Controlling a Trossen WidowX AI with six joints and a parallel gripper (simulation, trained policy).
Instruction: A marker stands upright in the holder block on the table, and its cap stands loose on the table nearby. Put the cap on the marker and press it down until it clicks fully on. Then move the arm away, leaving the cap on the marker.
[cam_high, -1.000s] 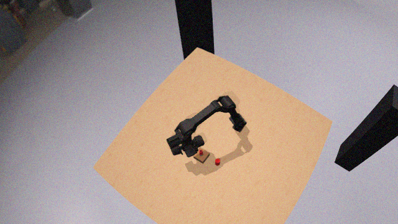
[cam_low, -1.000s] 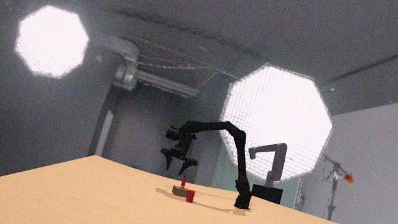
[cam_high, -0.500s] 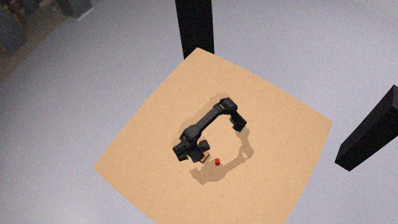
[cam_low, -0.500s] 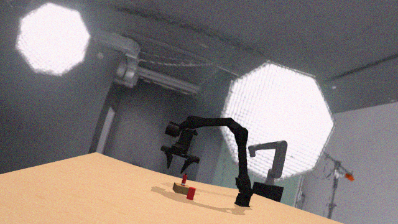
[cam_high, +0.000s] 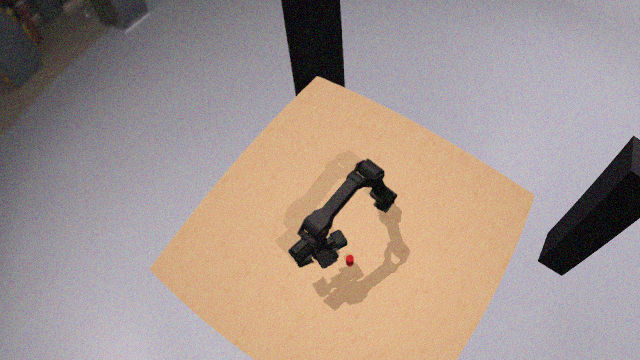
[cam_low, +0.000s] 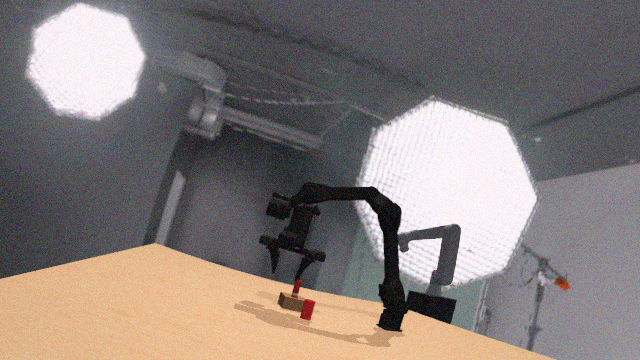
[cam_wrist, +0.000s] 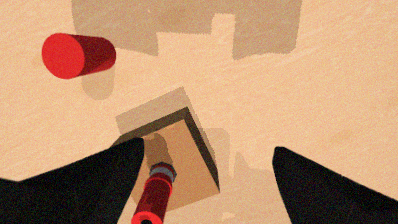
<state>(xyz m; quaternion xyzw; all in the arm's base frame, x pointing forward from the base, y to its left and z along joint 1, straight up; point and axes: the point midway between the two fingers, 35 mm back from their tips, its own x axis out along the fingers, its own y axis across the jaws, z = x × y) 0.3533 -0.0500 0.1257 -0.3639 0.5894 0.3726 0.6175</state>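
The red cap lies 80 mm to the left of my gripper tip, 70 mm behind it and 60 mm below it. The rest, counted from my gripper tip: wooden holder block: 70 mm below, 50 mm behind, 30 mm to the right; then red marker: 50 mm behind, 30 mm to the right, 20 mm below.
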